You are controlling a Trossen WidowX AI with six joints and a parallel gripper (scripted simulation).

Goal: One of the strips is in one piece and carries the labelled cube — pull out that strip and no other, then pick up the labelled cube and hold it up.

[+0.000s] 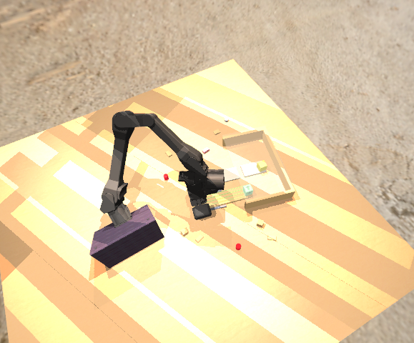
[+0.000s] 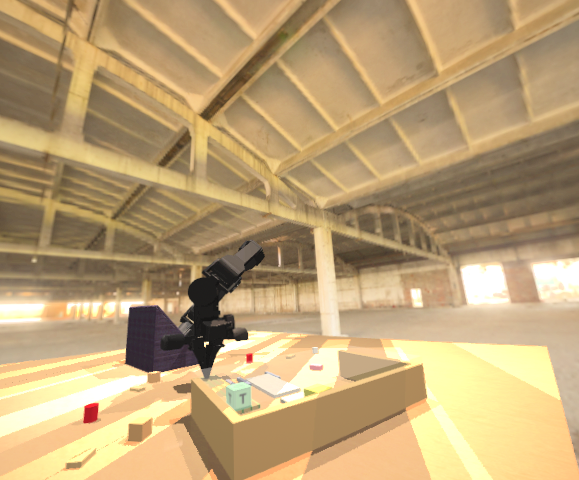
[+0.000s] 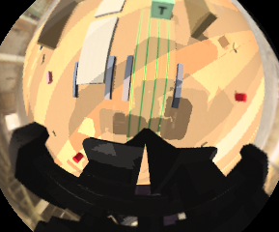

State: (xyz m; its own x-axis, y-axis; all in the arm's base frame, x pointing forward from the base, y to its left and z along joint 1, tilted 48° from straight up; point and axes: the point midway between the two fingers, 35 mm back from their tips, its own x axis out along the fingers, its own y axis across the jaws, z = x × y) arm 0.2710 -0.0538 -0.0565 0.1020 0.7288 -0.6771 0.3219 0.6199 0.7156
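My gripper tip is 150 mm short of the grey strip and 50 mm to the right of it.
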